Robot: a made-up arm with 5 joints.
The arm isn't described. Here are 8 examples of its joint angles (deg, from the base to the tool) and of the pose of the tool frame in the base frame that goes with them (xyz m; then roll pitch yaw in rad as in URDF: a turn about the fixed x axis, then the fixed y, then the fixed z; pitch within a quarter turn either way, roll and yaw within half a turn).
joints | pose
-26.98 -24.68 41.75 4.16 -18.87 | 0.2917 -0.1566 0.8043 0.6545 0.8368 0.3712
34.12 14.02 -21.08 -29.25 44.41 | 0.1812 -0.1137 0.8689 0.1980 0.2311 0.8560
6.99 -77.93 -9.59 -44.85 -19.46 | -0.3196 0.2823 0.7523 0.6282 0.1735 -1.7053
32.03 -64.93 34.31 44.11 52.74 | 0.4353 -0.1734 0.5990 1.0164 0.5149 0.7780
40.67 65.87 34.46 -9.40 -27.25 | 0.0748 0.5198 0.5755 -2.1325 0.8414 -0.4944
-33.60 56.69 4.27 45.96 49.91 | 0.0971 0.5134 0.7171 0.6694 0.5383 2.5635
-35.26 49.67 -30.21 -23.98 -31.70 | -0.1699 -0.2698 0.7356 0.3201 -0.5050 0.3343
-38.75 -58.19 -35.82 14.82 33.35 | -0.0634 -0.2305 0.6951 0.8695 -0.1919 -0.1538
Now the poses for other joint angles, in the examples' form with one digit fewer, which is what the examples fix.
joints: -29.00 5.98 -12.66 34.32 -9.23
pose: -0.007 0.074 0.995 -0.156 -0.006 0.760
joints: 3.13 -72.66 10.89 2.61 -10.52
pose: -0.084 -0.066 0.917 0.287 0.346 -0.809
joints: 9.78 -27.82 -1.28 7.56 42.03
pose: 0.228 -0.141 0.785 0.509 0.247 0.553
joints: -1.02 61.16 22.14 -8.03 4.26
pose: 0.250 0.266 0.836 -0.034 0.975 1.092
